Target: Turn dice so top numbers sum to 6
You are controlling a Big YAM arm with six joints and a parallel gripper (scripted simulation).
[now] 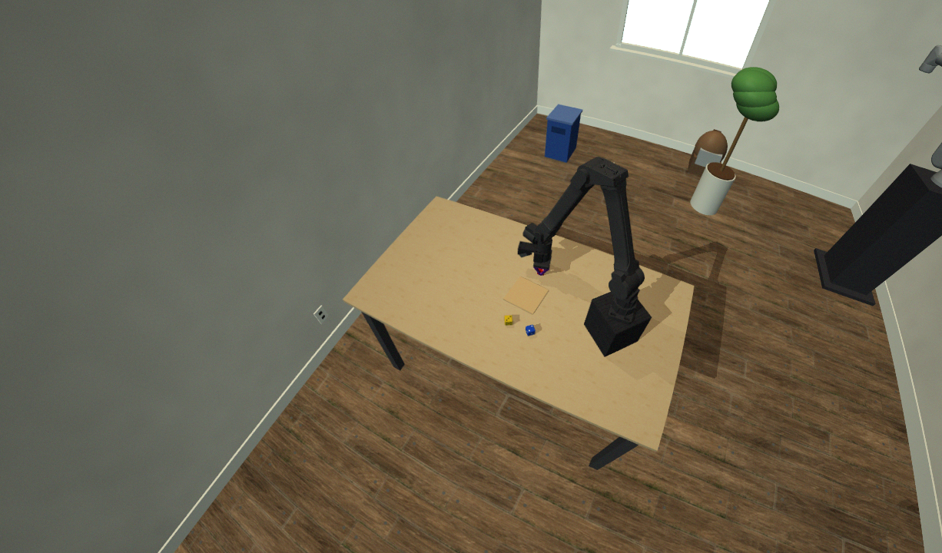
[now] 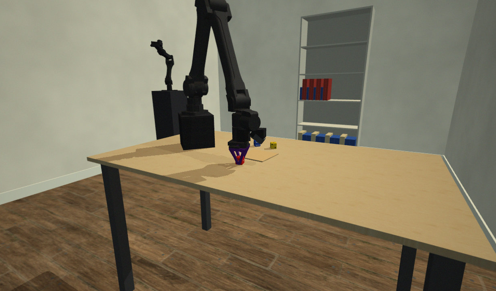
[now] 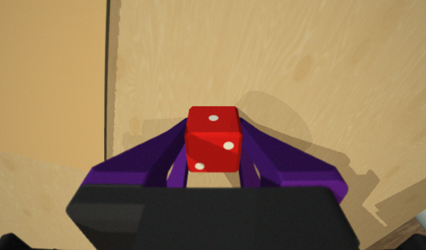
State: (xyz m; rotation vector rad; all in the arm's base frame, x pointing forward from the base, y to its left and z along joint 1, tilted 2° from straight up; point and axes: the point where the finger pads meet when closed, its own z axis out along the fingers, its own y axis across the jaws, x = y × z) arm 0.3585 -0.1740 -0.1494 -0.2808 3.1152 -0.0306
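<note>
The tan mat lies 20 mm ahead of my hand, 140 mm to the left of it and 10 mm below it. The rest, counted from my hand: blue die (60 mm behind, 300 mm to the left, 10 mm above); red die (10 mm above); yellow die (30 mm ahead, 290 mm to the left, 10 mm above).
</note>
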